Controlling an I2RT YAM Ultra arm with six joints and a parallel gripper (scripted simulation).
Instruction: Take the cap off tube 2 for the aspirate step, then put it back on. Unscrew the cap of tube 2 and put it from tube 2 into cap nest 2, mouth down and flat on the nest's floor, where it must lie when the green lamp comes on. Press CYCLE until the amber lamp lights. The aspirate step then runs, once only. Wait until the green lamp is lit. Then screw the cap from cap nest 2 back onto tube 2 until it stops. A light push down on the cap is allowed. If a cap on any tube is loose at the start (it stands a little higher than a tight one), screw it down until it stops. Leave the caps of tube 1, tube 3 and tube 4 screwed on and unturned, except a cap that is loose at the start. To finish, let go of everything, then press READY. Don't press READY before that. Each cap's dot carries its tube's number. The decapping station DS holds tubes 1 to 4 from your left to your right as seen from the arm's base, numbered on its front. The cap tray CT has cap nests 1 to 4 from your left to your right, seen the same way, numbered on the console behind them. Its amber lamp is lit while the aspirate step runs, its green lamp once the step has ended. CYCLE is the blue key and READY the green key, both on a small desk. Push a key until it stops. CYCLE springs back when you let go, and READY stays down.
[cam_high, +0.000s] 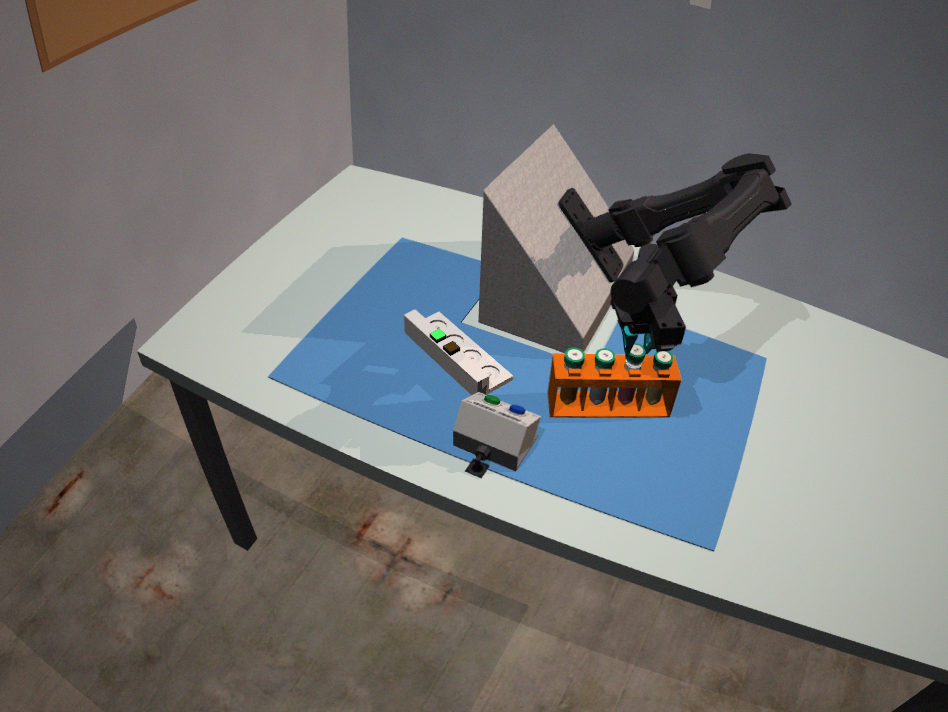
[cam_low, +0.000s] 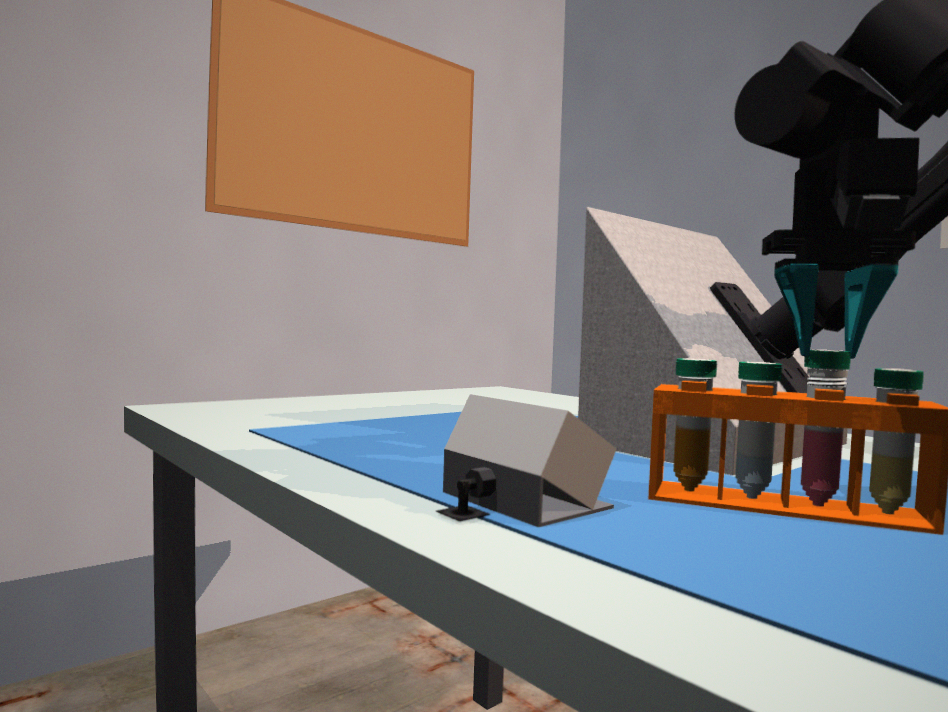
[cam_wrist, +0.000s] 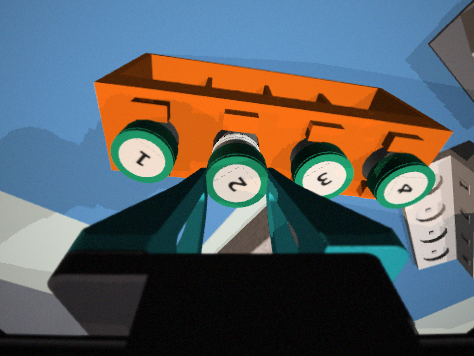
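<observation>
The cap 2 lies 1 cm below my hand. Round my hand: cap 3: 2 cm ahead, 5 cm to the right, 2 cm below; cap 4: 5 cm ahead, 9 cm to the right, 2 cm below; cap 1: 2 cm behind, 5 cm to the left, 2 cm below.
</observation>
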